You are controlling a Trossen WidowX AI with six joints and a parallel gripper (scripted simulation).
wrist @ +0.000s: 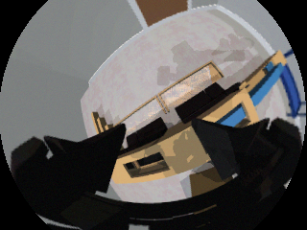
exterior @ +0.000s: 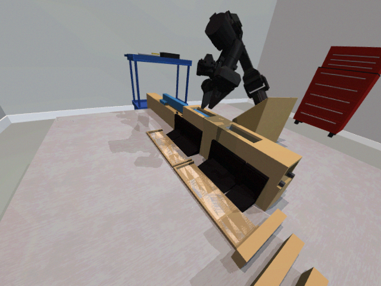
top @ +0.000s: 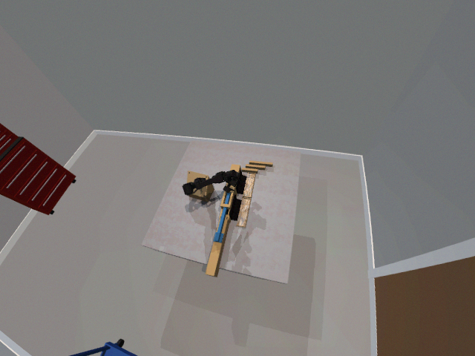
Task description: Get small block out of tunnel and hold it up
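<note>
The tan covered tunnel is 4 cm behind my gripper tip, 21 cm to the right of it and 14 cm below it.
</note>
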